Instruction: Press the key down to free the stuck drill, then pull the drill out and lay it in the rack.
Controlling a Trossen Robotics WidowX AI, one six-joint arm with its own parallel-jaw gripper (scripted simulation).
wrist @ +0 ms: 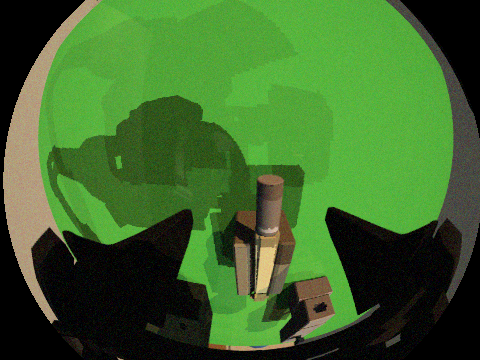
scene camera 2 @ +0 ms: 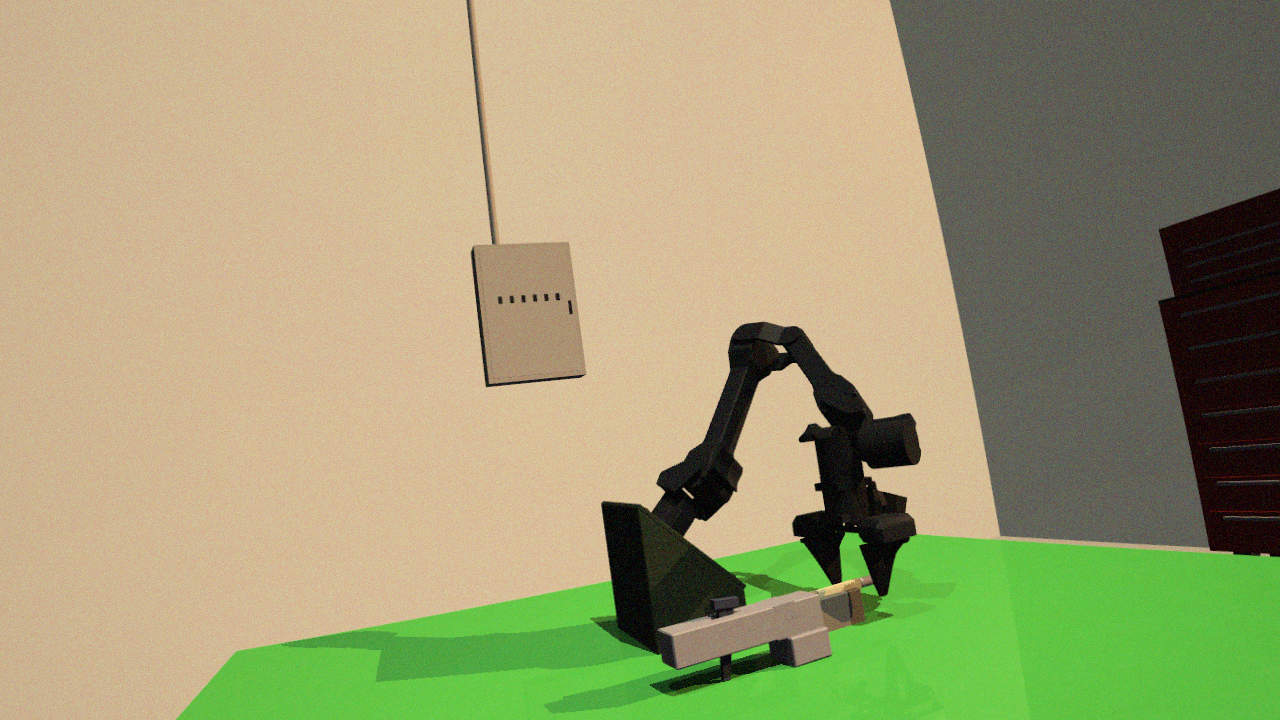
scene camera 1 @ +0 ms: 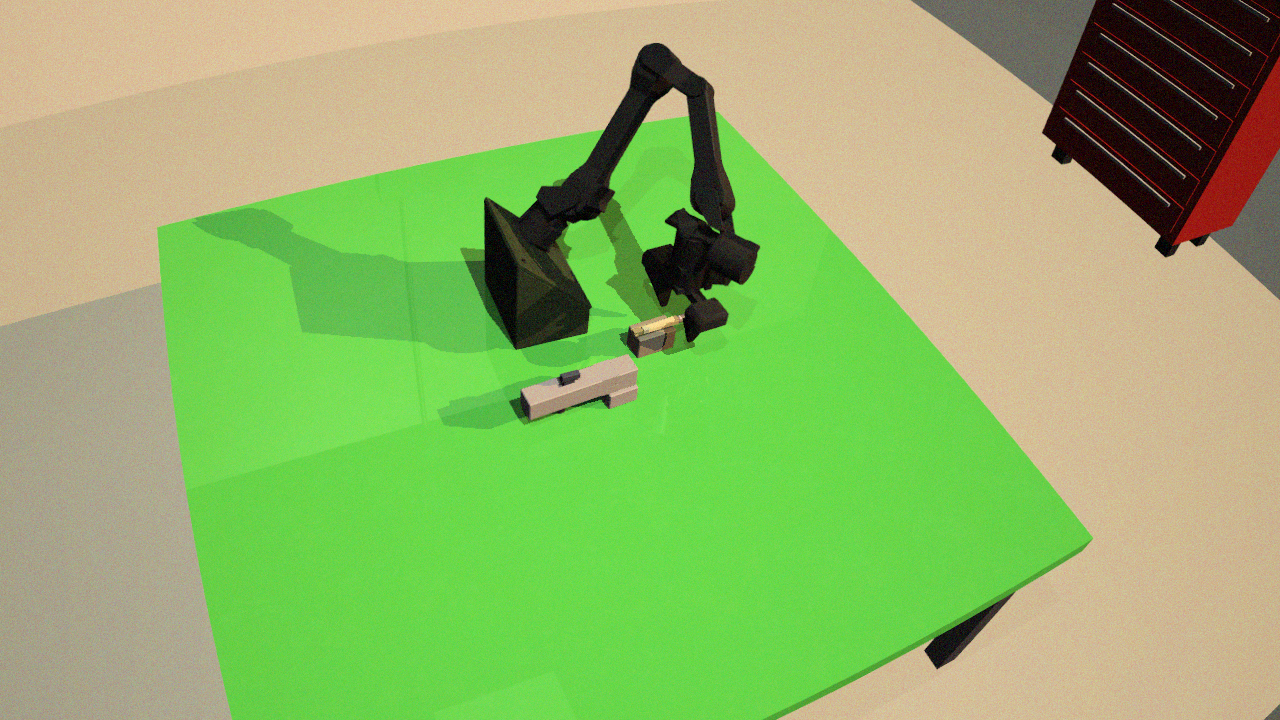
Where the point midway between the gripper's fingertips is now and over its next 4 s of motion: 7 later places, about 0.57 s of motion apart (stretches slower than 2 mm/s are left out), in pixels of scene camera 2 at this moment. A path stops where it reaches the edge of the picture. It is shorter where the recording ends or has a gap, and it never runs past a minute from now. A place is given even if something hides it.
My gripper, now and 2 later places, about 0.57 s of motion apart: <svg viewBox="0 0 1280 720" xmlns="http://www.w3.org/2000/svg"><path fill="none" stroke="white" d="M859 591L851 545L746 382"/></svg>
